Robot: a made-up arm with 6 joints.
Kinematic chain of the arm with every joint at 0, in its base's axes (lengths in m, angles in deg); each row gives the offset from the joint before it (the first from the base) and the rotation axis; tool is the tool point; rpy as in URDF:
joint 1: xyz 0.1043 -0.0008 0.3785 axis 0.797 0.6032 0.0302
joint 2: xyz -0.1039 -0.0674 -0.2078 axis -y
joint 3: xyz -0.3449 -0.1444 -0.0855 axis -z
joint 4: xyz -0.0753 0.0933 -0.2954 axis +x
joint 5: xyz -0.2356 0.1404 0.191 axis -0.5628 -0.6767 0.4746
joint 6: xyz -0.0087 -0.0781 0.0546 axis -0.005 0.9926 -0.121
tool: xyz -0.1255 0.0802 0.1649 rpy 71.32 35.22 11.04
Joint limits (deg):
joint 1: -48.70..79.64
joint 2: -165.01..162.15
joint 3: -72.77..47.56
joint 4: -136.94..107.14
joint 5: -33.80..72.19
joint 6: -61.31..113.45
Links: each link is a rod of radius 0.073 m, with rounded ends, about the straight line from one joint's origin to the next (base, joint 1, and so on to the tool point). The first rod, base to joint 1, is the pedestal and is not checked.
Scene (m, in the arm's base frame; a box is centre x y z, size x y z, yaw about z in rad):
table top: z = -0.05
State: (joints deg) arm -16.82 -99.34 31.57 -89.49 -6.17 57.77
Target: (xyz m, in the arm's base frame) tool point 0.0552 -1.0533 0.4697
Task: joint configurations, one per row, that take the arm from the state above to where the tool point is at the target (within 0.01 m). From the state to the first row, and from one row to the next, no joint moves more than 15 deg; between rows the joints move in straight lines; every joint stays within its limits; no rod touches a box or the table.
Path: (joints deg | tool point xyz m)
1: -3.04 -98.21 16.66 -87.67 -2.92 52.83 | -0.4429 0.3864 0.6334
2: 10.74 -97.09 1.76 -85.85 0.33 47.90 | -0.3626 0.2662 0.9335
3: 24.52 -95.96 -13.15 -84.02 3.58 42.96 | -0.2297 0.0164 1.1446
4: 38.30 -94.84 -28.05 -82.20 6.83 38.03 | -0.0768 -0.3135 1.2036
5: 52.08 -93.71 -42.96 -80.38 10.07 33.09 | 0.0493 -0.6502 1.0864
6: 65.86 -92.58 -57.86 -78.56 13.32 28.15 | 0.1030 -0.9163 0.8187
7: 79.64 -91.46 -72.77 -76.73 16.57 23.22 | 0.0553 -1.0533 0.4697

